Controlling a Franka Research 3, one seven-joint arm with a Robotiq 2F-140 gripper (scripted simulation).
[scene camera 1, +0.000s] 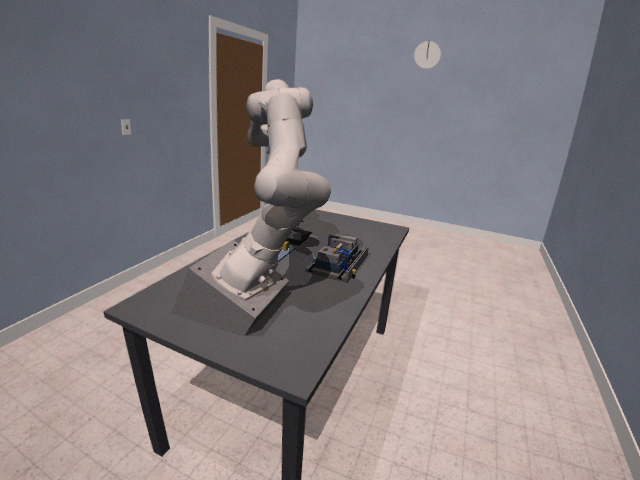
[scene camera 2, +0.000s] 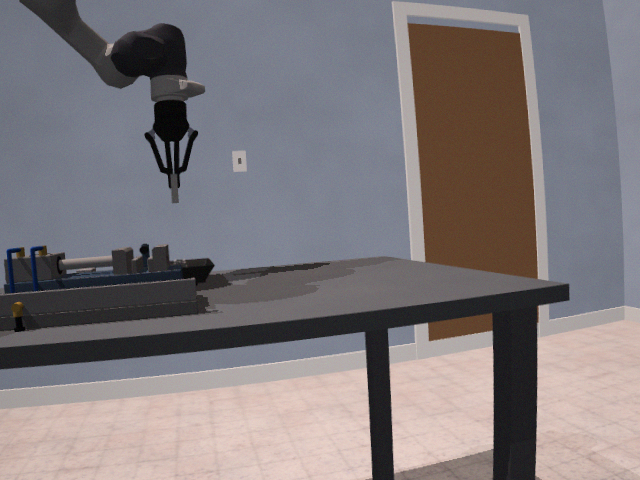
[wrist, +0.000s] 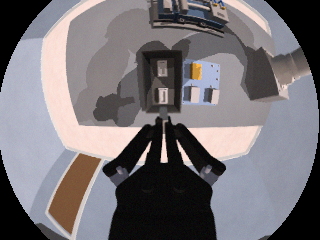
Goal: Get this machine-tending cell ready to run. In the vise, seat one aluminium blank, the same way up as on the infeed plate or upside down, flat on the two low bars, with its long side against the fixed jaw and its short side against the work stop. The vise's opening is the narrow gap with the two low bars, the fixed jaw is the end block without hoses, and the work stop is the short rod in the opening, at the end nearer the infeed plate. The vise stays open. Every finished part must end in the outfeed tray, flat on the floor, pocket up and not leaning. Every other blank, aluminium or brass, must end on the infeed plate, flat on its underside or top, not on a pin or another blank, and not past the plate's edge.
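Note:
What I see is my gripper (scene camera 2: 175, 202), and in the wrist view I find it again, this same gripper (wrist: 163, 112).

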